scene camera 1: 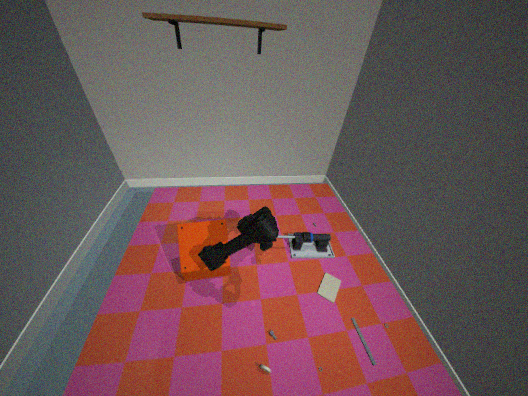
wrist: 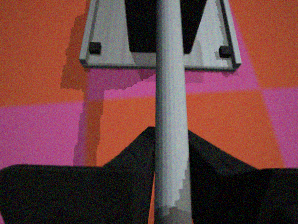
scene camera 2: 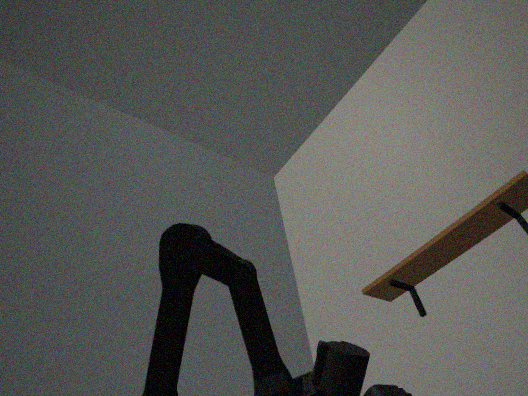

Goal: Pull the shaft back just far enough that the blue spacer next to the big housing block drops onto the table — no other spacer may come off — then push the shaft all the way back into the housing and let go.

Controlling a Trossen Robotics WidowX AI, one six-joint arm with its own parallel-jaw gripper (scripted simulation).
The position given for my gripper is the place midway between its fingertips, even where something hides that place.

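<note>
My own gripper [wrist: 165,134] is there for me to see. I can see a fixture [scene camera 1: 320,247] too.
</note>
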